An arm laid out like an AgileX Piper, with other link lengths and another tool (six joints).
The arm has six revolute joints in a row. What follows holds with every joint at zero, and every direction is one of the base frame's. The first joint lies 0.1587 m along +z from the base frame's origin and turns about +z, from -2.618 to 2.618 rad. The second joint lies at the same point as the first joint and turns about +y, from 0 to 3.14 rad. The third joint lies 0.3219 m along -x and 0.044 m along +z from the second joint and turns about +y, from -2.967 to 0 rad. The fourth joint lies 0.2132 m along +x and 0.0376 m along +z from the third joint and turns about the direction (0.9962, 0, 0.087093), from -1.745 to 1.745 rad. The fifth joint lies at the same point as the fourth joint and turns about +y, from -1.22 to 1.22 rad. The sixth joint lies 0.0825 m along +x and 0.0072 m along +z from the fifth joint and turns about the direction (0.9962, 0, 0.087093), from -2.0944 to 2.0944 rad. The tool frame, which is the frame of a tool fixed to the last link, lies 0.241 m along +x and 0.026 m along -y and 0.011 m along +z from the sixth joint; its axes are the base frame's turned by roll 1.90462, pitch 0.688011 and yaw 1.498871 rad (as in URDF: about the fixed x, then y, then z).
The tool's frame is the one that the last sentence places.
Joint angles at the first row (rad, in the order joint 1, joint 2, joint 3, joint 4, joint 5, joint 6):
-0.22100 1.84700 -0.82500 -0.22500 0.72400 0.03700
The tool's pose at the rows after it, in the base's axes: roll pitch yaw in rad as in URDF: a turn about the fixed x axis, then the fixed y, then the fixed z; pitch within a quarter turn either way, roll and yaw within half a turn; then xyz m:
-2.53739 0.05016 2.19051 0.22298 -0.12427 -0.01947
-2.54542 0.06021 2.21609 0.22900 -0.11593 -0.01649
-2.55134 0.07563 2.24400 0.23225 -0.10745 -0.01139
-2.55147 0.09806 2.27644 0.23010 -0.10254 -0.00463
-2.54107 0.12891 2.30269 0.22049 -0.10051 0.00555
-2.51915 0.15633 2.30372 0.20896 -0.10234 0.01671
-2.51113 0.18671 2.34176 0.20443 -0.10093 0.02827
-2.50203 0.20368 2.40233 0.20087 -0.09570 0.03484
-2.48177 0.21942 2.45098 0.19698 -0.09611 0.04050
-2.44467 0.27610 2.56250 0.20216 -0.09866 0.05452
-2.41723 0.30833 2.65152 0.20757 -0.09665 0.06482
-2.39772 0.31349 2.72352 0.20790 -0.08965 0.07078
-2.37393 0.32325 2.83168 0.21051 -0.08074 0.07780
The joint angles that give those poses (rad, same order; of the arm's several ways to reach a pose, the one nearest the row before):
-0.21002 1.84199 -0.82501 -0.22699 0.72401 0.04197
-0.17199 1.83000 -0.82498 -0.22700 0.72498 0.05401
-0.12899 1.80599 -0.81499 -0.23499 0.72701 0.07500
-0.08998 1.76700 -0.78597 -0.25900 0.72498 0.10102
-0.04602 1.70699 -0.73997 -0.30001 0.73397 0.15099
-0.00901 1.65600 -0.71397 -0.33801 0.77097 0.21301
0.03900 1.60002 -0.69201 -0.36800 0.79899 0.24100
0.09600 1.55799 -0.66601 -0.38900 0.81402 0.25100
0.13700 1.52901 -0.64701 -0.41700 0.83300 0.26301
0.22801 1.47900 -0.62298 -0.49700 0.86200 0.30102
0.30101 1.44699 -0.61401 -0.54100 0.89002 0.31399
0.36901 1.42401 -0.61000 -0.54901 0.92099 0.30902
0.45600 1.39199 -0.59801 -0.56700 0.94802 0.29499

